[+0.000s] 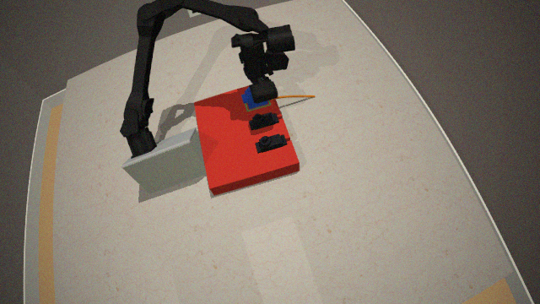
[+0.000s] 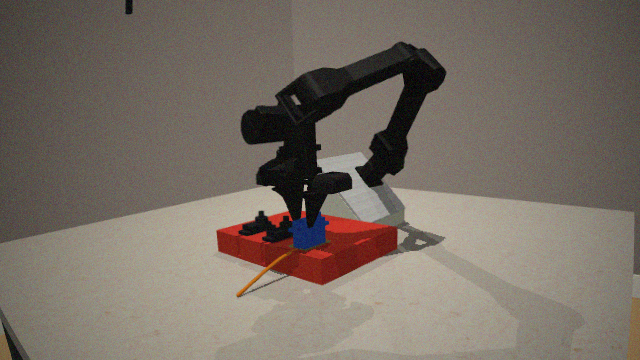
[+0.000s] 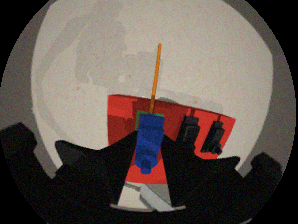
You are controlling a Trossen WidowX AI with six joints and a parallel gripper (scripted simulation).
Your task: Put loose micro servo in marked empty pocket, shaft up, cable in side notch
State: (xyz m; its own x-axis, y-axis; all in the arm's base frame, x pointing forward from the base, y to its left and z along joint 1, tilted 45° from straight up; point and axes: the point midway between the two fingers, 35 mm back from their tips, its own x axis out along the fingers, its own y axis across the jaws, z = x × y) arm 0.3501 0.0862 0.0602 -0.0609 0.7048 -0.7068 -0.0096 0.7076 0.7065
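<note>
My gripper tip is 120 mm past the red deck, 80 mm to the left of it and 60 mm above it.
</note>
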